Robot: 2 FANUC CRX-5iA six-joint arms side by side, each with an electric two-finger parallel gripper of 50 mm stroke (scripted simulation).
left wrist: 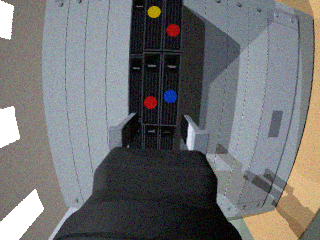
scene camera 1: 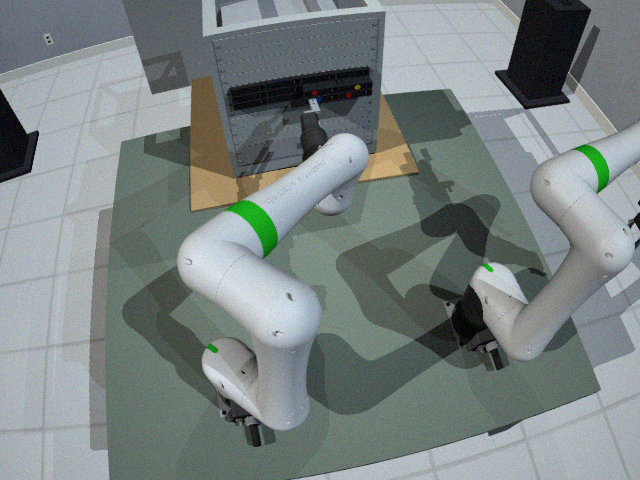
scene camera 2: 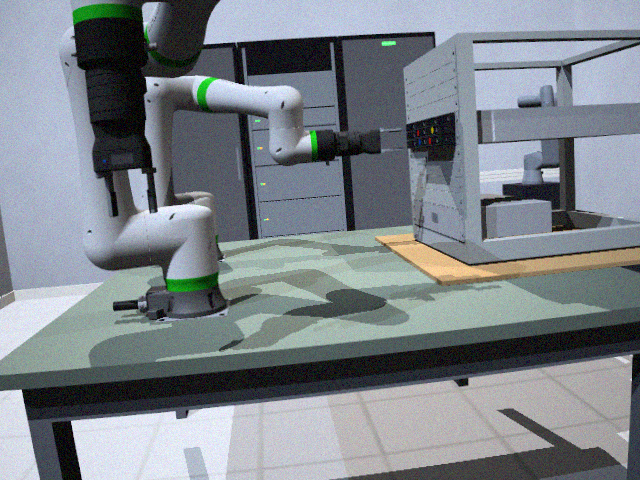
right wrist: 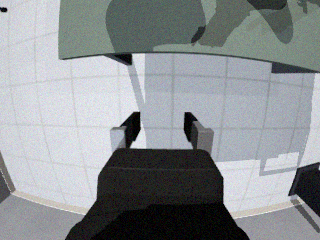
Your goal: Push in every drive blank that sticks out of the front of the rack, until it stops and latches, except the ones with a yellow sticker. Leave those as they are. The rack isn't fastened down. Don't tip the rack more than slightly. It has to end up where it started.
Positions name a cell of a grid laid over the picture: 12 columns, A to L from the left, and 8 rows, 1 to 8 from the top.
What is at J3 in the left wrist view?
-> A grey rack.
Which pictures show the grey rack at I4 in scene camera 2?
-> The left wrist view, scene camera 1 and scene camera 2 only.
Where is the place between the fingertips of my right gripper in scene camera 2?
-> C4
